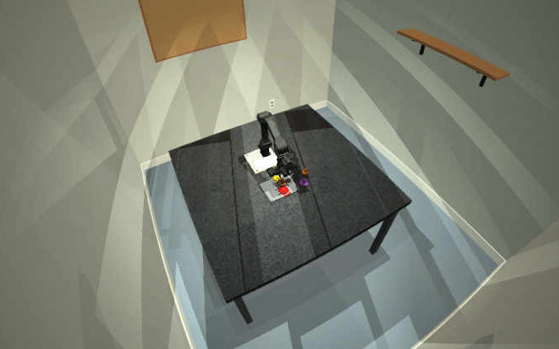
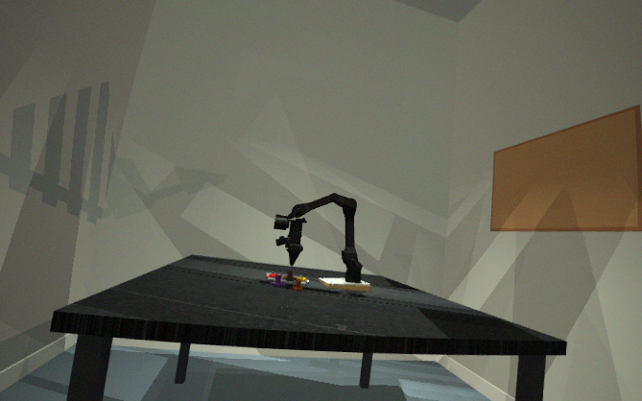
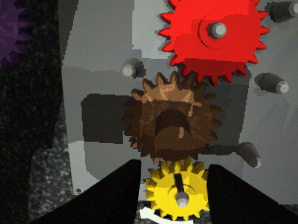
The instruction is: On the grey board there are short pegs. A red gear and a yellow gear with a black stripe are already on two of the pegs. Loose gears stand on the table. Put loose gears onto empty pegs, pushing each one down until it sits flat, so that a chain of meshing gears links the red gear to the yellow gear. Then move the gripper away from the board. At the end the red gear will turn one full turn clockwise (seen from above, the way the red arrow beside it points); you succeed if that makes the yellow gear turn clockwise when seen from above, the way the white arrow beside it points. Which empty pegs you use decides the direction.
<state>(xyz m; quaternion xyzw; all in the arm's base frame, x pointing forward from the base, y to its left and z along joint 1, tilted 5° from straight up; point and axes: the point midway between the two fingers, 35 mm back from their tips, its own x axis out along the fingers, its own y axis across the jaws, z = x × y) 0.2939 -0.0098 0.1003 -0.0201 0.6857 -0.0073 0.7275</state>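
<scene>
The brown gear lies 50 mm below my gripper tip. The rest, counted from my gripper tip: yellow gear: 50 mm behind, 10 mm to the right, 60 mm below; then red gear: 60 mm ahead, 20 mm to the right, 60 mm below; then purple gear: 60 mm ahead, 130 mm to the left, 60 mm below.
</scene>
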